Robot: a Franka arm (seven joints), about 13 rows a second.
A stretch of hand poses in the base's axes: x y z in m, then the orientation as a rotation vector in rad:
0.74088, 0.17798, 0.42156, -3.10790, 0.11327, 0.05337
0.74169, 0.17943, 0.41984, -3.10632, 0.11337, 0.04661
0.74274, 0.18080, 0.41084, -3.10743, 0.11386, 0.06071
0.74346, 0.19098, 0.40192, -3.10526, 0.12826, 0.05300
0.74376, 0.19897, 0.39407, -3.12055, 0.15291, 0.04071
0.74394, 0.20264, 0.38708, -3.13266, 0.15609, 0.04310
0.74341, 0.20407, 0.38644, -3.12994, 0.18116, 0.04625
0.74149, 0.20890, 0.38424, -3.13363, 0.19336, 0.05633
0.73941, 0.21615, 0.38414, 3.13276, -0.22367, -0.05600
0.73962, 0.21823, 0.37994, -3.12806, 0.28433, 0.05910
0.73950, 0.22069, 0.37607, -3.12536, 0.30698, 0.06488
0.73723, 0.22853, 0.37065, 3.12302, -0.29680, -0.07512
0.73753, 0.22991, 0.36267, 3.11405, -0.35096, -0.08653
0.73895, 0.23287, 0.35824, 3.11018, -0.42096, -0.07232
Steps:
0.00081, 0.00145, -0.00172, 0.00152, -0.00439, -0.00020
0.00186, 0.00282, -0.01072, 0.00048, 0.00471, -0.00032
0.00258, 0.01300, -0.01964, 0.00189, -0.00013, -0.00974
0.00288, 0.02099, -0.02749, -0.01484, -0.00733, -0.02494
0.00306, 0.02466, -0.03448, -0.02709, -0.00543, -0.02636
0.00253, 0.02609, -0.03512, -0.02596, -0.00320, -0.04240
0.00061, 0.03092, -0.03732, -0.03042, 0.00347, -0.04984
-0.00147, 0.03817, -0.03742, -0.03260, 0.00363, -0.06910
-0.00126, 0.04025, -0.04162, -0.03271, 0.00625, -0.10781
-0.00138, 0.04271, -0.04549, -0.03236, 0.01017, -0.12227
-0.00365, 0.05055, -0.05091, -0.03614, 0.01677, -0.11578
-0.00335, 0.05193, -0.05889, -0.03946, 0.02482, -0.15053
-0.00193, 0.05489, -0.06332, -0.03608, 0.01632, -0.19535

